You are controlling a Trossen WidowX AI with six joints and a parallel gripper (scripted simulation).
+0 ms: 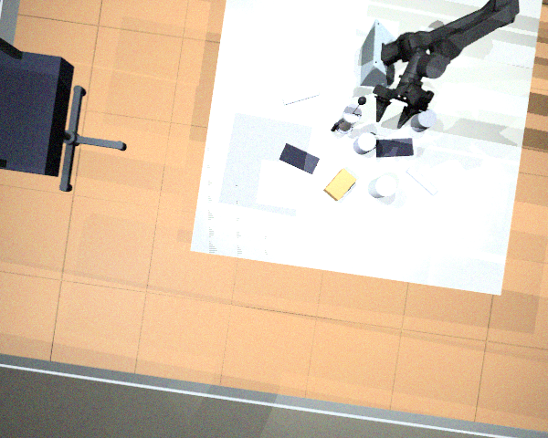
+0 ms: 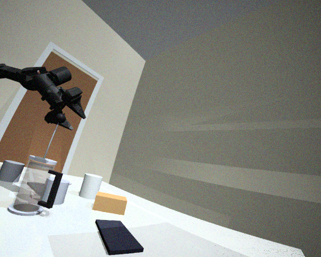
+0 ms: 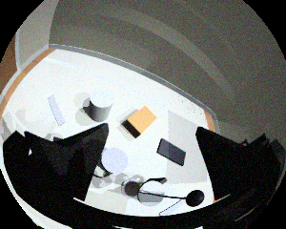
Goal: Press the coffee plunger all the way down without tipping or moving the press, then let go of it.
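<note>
The glass coffee press is 150 mm below my gripper tip, 100 mm to the right of it and 70 mm behind it.
</note>
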